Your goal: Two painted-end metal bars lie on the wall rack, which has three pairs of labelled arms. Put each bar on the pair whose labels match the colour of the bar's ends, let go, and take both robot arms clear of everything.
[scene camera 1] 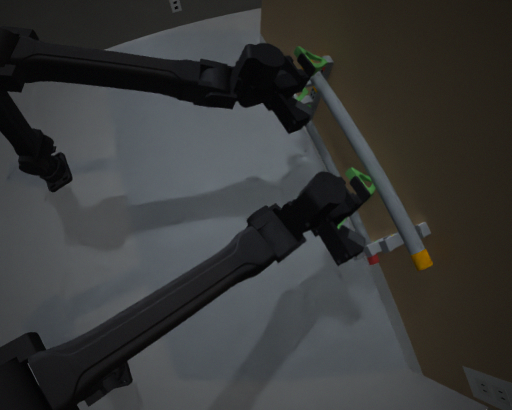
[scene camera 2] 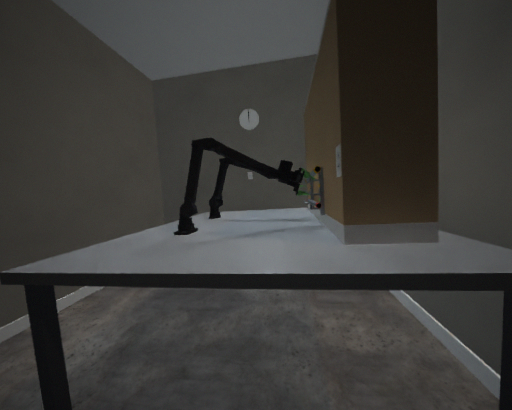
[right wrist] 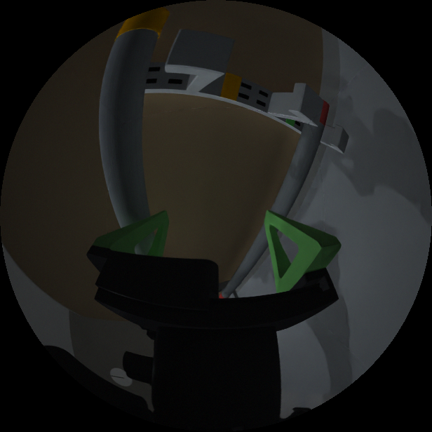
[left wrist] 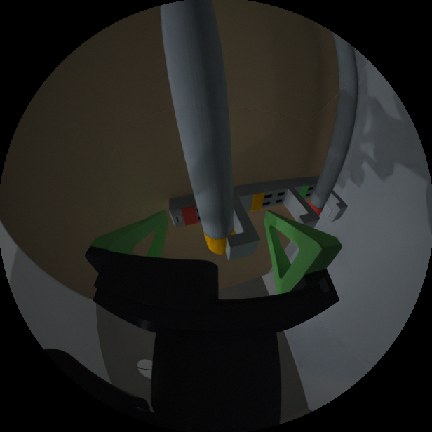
Observation:
The pictures show: my left gripper, my right gripper, an orange-ended bar and a red-ended bar.
My left gripper shows as well in the left wrist view.

